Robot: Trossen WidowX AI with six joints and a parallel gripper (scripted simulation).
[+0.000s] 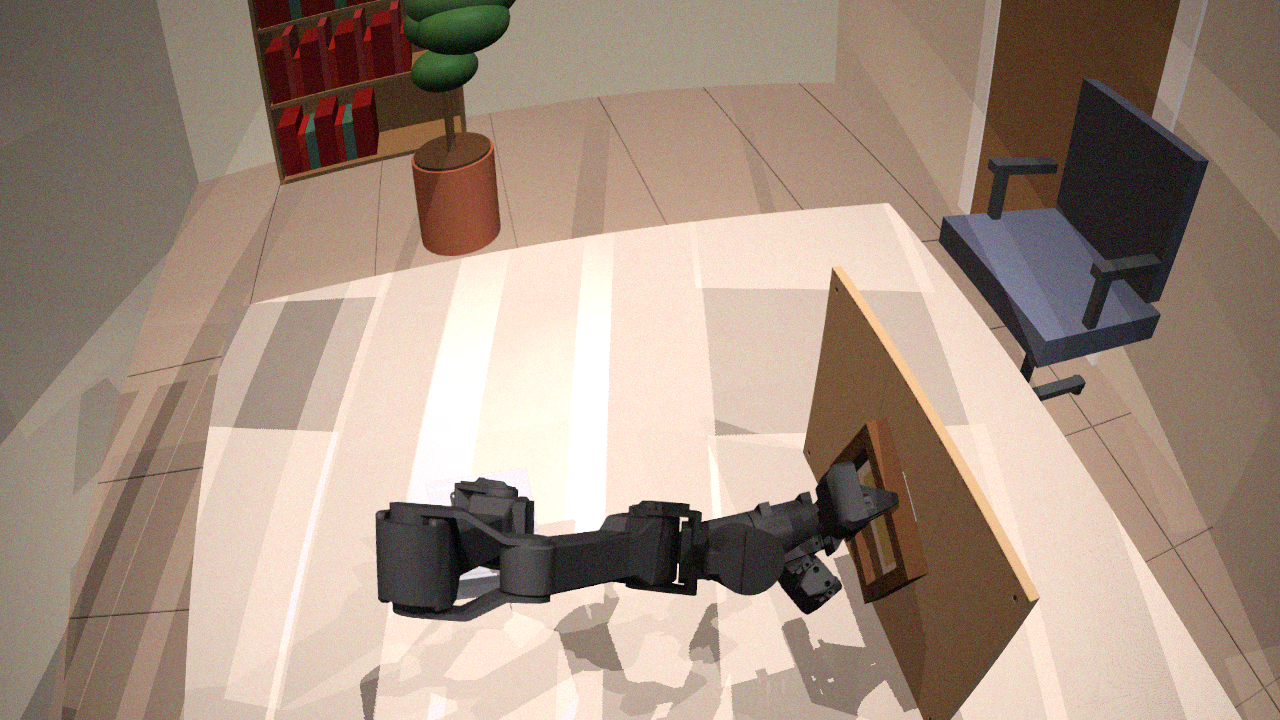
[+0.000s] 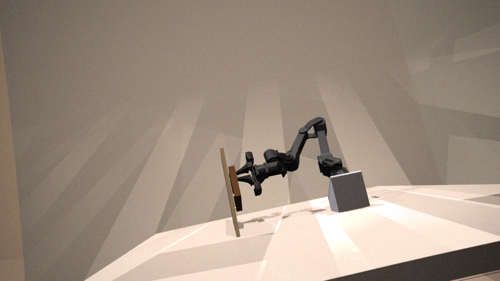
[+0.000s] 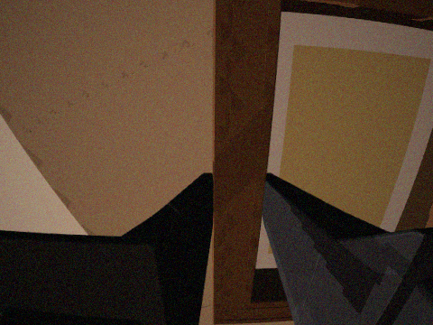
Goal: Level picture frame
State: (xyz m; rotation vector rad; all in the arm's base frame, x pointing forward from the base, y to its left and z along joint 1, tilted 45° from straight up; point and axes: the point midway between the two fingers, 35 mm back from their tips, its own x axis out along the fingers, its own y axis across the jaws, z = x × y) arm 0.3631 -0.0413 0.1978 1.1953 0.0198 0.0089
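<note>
My gripper tip is now 1 cm short of the picture frame, 2 cm to the right of it and 5 cm above it. The rest, counted from my gripper tip: board wall 2 cm ahead, 2 cm to the left, 5 cm below.
</note>
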